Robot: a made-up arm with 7 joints. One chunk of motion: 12 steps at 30 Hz.
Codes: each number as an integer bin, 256 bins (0 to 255) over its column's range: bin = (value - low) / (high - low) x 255, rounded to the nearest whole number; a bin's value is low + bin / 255 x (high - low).
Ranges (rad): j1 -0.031..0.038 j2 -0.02..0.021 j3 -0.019..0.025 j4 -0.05..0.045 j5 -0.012..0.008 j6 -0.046..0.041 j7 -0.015..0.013
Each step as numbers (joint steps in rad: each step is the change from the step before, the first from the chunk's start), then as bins.
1 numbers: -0.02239 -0.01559 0.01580 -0.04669 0.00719 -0.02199 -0.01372
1 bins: 32 27 202 9 245 70 12
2 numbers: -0.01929 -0.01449 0.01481 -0.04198 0.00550 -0.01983 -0.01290
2 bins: 43 34 196 22 223 77 19
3 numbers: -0.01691 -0.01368 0.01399 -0.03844 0.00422 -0.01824 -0.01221
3 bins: 52 39 191 31 207 81 25
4 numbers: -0.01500 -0.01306 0.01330 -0.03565 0.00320 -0.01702 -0.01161
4 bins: 59 43 187 39 194 85 31
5 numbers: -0.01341 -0.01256 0.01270 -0.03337 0.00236 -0.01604 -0.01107
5 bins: 65 46 184 45 183 88 36
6 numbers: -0.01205 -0.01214 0.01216 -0.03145 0.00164 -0.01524 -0.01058
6 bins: 70 49 181 50 174 90 40
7 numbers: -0.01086 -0.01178 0.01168 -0.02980 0.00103 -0.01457 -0.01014
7 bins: 74 51 178 54 166 92 44
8 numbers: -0.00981 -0.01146 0.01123 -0.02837 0.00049 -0.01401 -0.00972
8 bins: 78 53 175 58 159 94 48
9 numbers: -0.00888 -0.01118 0.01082 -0.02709 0.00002 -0.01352 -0.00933
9 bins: 82 55 173 61 153 95 52
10 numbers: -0.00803 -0.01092 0.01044 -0.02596 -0.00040 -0.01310 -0.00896
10 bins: 85 56 171 65 148 96 55
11 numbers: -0.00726 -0.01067 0.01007 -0.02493 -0.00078 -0.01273 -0.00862
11 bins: 88 58 168 67 143 98 58
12 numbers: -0.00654 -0.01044 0.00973 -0.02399 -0.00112 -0.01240 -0.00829
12 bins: 90 59 167 70 139 98 61
